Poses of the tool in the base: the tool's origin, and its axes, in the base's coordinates. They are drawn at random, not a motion.
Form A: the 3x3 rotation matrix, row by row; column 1 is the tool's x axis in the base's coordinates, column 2 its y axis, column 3 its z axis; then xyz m. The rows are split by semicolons.
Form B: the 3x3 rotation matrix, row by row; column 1 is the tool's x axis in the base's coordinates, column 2 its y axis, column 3 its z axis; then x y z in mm. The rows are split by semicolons. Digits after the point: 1 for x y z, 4 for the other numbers.
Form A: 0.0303, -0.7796, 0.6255; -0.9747, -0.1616, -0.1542; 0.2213, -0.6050, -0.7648; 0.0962, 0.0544, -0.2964
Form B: 0.0303, -0.7796, 0.6255; -0.9747, -0.1616, -0.1542; 0.2213, -0.6050, -0.7648; 96.2, 54.4, -296.4
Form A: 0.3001, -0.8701, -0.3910; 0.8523, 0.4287, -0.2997; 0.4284, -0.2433, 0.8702; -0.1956, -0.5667, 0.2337
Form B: 0.3001, -0.8701, -0.3910; 0.8523, 0.4287, -0.2997; 0.4284, -0.2433, 0.8702; -195.6, -566.7, 233.7
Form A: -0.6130, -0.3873, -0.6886; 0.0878, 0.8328, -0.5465; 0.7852, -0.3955, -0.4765; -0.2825, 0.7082, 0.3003
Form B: -0.6130, -0.3873, -0.6886; 0.0878, 0.8328, -0.5465; 0.7852, -0.3955, -0.4765; -282.5, 708.2, 300.3
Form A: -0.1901, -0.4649, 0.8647; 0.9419, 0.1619, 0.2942; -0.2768, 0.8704, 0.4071; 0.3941, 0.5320, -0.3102
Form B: -0.1901, -0.4649, 0.8647; 0.9419, 0.1619, 0.2942; -0.2768, 0.8704, 0.4071; 394.1, 532.0, -310.2
